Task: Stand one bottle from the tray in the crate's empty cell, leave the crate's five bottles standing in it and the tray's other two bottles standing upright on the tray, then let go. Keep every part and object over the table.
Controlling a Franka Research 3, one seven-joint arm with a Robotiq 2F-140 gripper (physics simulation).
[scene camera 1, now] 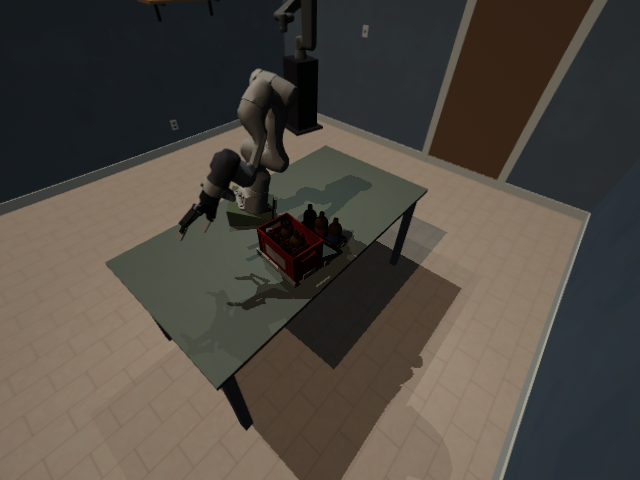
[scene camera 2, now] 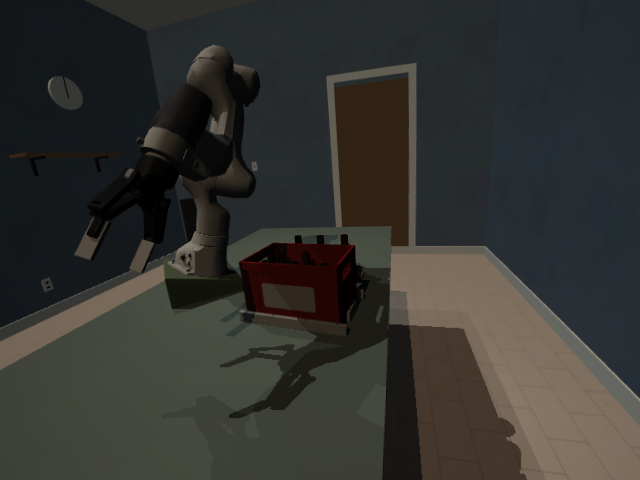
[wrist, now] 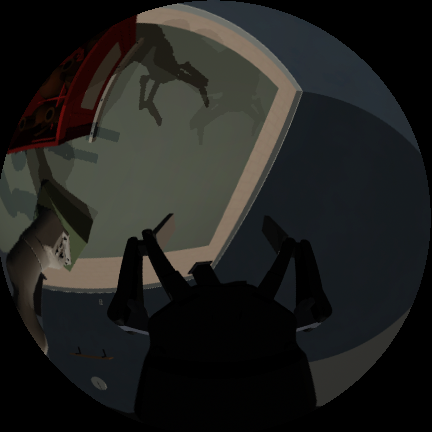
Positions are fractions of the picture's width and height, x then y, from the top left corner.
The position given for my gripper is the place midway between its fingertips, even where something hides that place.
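Here is my gripper (scene camera 2: 0.18,0.55), which I also find at (scene camera 1: 0.30,0.49). The wrist view shows me the gripper too, and there it is at (wrist: 0.51,0.52).
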